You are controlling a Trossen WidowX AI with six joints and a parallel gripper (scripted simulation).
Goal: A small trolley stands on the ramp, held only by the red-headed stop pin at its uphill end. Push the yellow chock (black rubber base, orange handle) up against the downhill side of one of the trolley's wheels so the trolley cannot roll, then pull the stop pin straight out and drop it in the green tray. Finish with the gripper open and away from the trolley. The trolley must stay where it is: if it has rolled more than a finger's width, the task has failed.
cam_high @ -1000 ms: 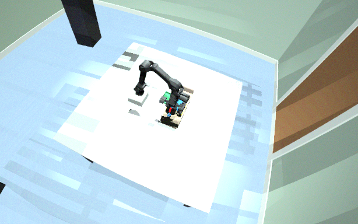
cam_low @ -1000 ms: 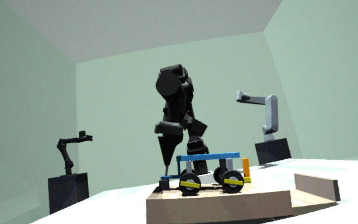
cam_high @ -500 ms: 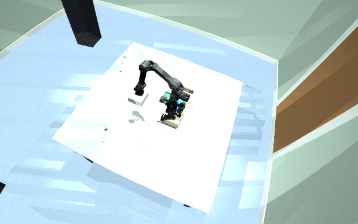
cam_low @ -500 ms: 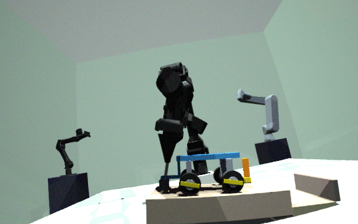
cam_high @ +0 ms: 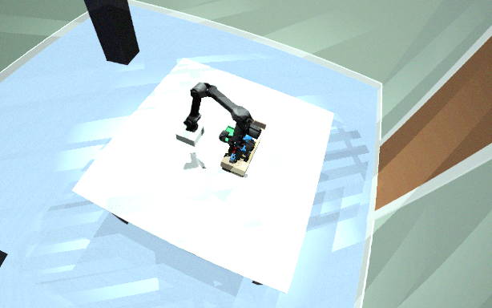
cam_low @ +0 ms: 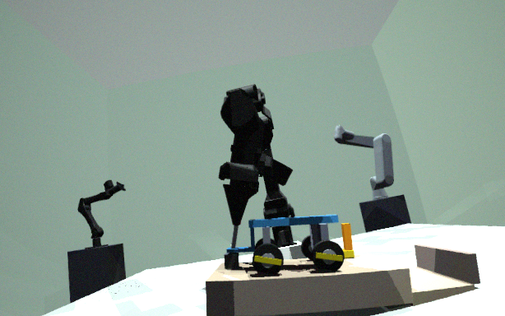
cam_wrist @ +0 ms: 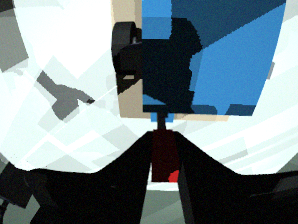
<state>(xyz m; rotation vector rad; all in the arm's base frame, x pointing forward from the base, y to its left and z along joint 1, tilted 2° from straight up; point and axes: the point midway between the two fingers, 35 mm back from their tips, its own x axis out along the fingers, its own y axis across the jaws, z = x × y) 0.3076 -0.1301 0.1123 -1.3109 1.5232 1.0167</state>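
My gripper tip is now 19 cm to the right of the yellow chock, 8 cm above it and 1 cm past it. The rest, counted from my gripper tip: red-headed stop pin: right at my gripper tip; trolley: 9 cm to the left, 5 cm below, 3 cm ahead; dark end wall: 35 cm to the left, 13 cm below, 6 cm ahead.
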